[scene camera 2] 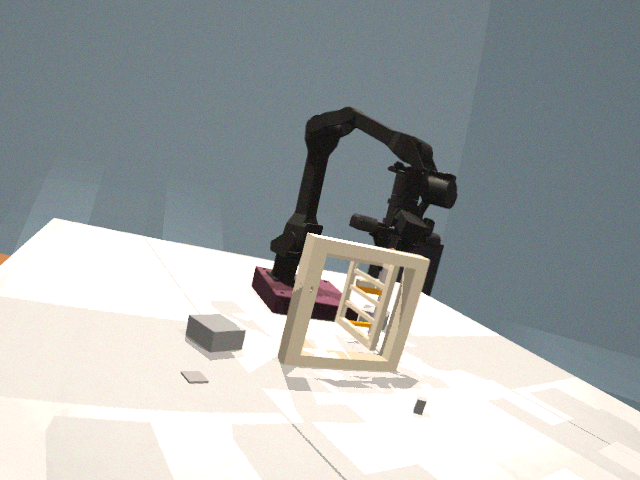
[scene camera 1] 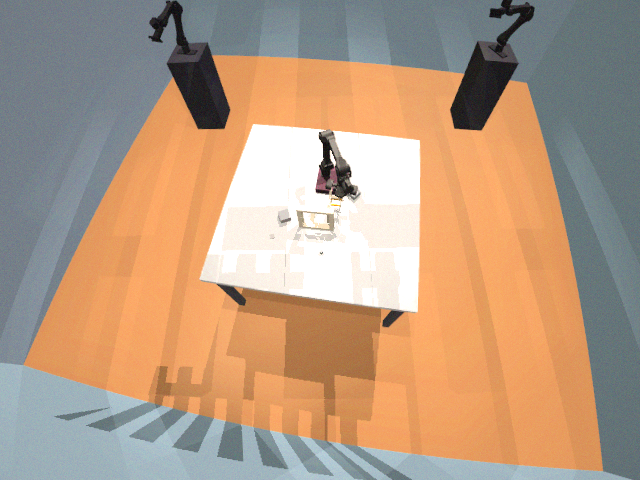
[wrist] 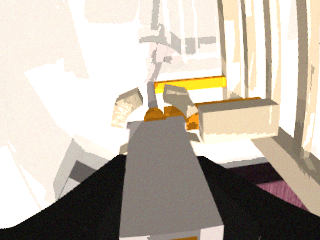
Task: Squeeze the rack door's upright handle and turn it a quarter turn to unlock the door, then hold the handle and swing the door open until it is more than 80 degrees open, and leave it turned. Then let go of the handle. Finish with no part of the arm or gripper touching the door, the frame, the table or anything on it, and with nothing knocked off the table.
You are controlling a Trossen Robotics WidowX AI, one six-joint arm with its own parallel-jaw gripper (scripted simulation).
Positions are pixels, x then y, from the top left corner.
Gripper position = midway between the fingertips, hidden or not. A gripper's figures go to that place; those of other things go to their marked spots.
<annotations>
My gripper [scene camera 2: 385,271]: 1.01 m from the lens. A grey box [scene camera 2: 214,332] is 0.75 m from the lens.
</annotations>
